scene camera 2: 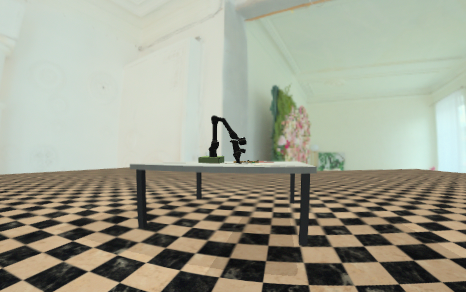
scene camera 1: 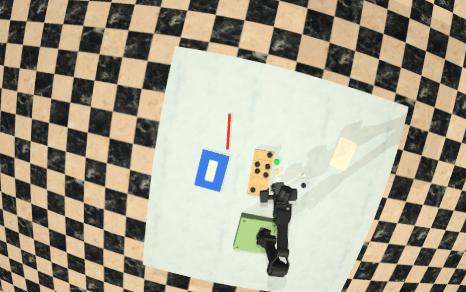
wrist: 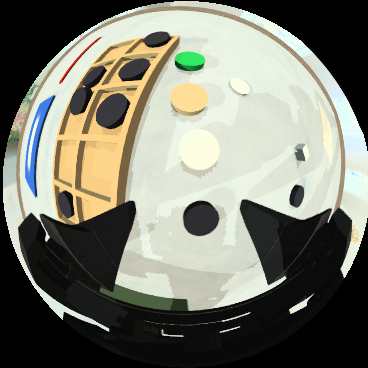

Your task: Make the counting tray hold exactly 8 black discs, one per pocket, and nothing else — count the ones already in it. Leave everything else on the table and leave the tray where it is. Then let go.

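Observation:
The wooden counting tray [scene camera 1: 251,180] [wrist: 129,150] has two columns of pockets. It holds six black discs, three of them in the right column of the wrist view (the nearest [wrist: 112,110]) and three in the left (the nearest [wrist: 66,204]). The pockets between the near-left disc and the group above are empty. My gripper [scene camera 2: 238,161] [wrist: 188,205] is open, low over the table beside the tray. A loose black disc [wrist: 201,218] lies flat on the table between the spread fingers, not gripped. Another black disc [scene camera 1: 303,185] [wrist: 297,195] lies farther right, beyond the right finger.
Beside the tray lie a green disc [scene camera 1: 277,161] [wrist: 190,60], a tan disc [wrist: 189,97], a cream disc [wrist: 199,149] and a small pale disc [wrist: 239,85]. A small cube [wrist: 301,152], red bar [scene camera 1: 228,131], blue panel [scene camera 1: 201,170], cream card [scene camera 1: 343,154] and green base [scene camera 1: 250,237] also show.

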